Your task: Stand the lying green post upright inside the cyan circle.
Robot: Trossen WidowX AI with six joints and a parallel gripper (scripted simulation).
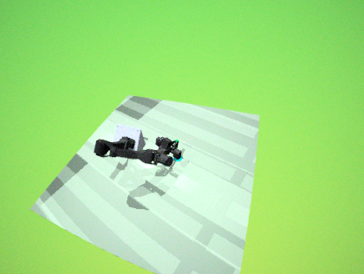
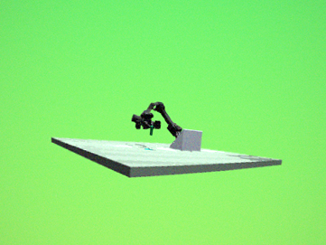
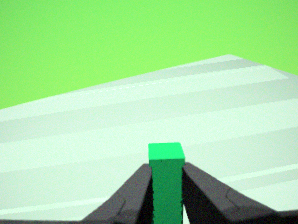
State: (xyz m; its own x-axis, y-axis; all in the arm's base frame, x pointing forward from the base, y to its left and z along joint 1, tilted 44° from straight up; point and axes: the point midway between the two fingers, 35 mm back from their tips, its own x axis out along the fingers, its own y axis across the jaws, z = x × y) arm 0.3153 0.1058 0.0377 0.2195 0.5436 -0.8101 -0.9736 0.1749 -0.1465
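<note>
Right now my gripper tip is 10 mm to the left of the cyan circle and 150 mm above it. Also, from my gripper tip: green post (20 mm below).
</note>
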